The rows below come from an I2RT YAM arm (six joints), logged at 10 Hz.
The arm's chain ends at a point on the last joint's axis. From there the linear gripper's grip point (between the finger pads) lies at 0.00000 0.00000 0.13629 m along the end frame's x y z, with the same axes.
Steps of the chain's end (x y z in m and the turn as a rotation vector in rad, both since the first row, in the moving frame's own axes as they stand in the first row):
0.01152 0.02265 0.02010 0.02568 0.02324 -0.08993
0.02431 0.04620 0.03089 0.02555 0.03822 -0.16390
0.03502 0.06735 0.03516 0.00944 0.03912 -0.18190
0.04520 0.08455 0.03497 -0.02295 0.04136 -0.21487
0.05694 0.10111 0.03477 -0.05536 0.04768 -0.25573
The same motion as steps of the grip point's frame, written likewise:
0.01453 0.01901 0.02002 0.02568 0.02324 -0.08993
0.02921 0.04231 0.03075 0.02555 0.03822 -0.16390
0.04020 0.06559 0.03505 0.00944 0.03912 -0.18190
0.05113 0.08705 0.03482 -0.02295 0.04136 -0.21487
0.06432 0.10774 0.03441 -0.05536 0.04768 -0.25573

